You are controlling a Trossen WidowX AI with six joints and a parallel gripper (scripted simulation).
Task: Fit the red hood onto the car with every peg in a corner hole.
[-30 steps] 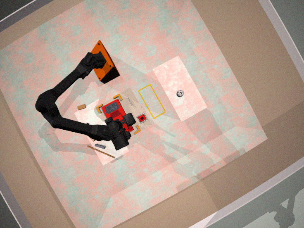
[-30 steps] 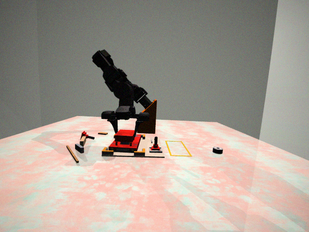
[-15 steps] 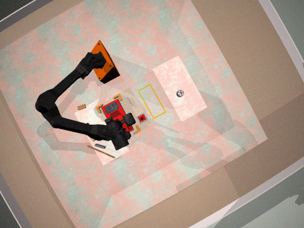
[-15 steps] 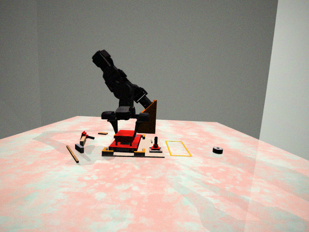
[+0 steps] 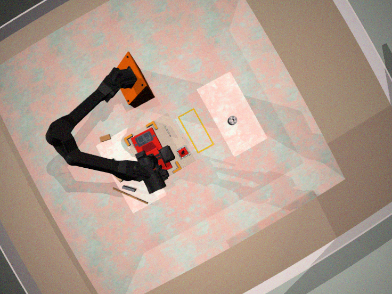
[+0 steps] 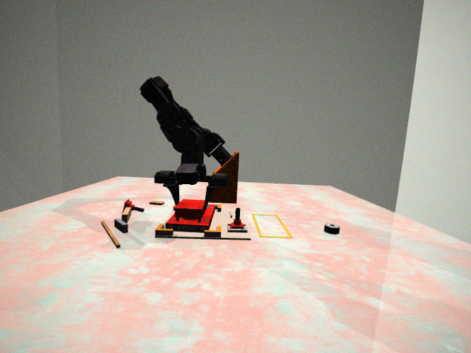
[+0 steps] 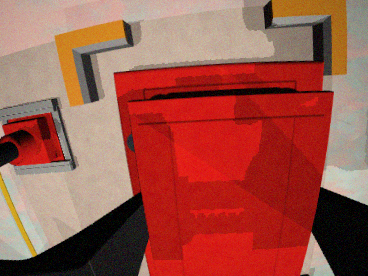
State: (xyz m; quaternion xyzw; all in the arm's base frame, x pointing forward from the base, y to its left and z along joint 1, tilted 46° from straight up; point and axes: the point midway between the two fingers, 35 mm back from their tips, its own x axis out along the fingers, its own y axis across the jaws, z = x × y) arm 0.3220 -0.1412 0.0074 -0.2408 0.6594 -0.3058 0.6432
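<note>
My gripper tip is now 20 mm above the grey engine block and 10 mm to the right of it. From my gripper tip the other things lie so: red hood (10 mm above); black ring (390 mm to the left, 40 mm below, 20 mm ahead); wooden stick (180 mm to the right, 70 mm ahead, 40 mm below).
</note>
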